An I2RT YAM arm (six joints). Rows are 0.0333 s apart.
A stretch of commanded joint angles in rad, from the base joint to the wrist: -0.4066 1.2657 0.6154 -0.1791 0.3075 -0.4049; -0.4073 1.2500 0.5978 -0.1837 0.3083 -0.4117; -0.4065 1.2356 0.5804 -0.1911 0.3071 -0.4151; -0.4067 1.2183 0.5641 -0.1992 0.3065 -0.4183; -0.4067 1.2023 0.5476 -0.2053 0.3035 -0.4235; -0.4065 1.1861 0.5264 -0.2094 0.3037 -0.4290; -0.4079 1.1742 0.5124 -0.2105 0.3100 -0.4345; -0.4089 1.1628 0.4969 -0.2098 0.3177 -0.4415; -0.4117 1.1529 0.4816 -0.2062 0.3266 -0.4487; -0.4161 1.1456 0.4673 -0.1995 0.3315 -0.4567; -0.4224 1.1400 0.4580 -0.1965 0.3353 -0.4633; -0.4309 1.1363 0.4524 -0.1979 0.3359 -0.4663; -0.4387 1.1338 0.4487 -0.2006 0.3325 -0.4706; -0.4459 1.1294 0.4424 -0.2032 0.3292 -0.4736
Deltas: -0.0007 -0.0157 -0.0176 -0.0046 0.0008 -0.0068; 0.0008 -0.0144 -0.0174 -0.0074 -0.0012 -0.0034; -0.0002 -0.0173 -0.0163 -0.0081 -0.0006 -0.0032; 0.0000 -0.0160 -0.0165 -0.0061 -0.0030 -0.0052; 0.0002 -0.0162 -0.0212 -0.0041 0.0002 -0.0055; -0.0014 -0.0119 -0.0140 -0.0011 0.0063 -0.0055; -0.0010 -0.0114 -0.0155 0.0007 0.0077 -0.0070; -0.0028 -0.0099 -0.0153 0.0036 0.0089 -0.0072; -0.0044 -0.0073 -0.0143 0.0067 0.0049 -0.0080; -0.0063 -0.0056 -0.0093 0.0030 0.0038 -0.0066; -0.0085 -0.0037 -0.0056 -0.0014 0.0006 -0.0030; -0.0078 -0.0025 -0.0037 -0.0027 -0.0034 -0.0043; -0.0072 -0.0044 -0.0063 -0.0026 -0.0033 -0.0030
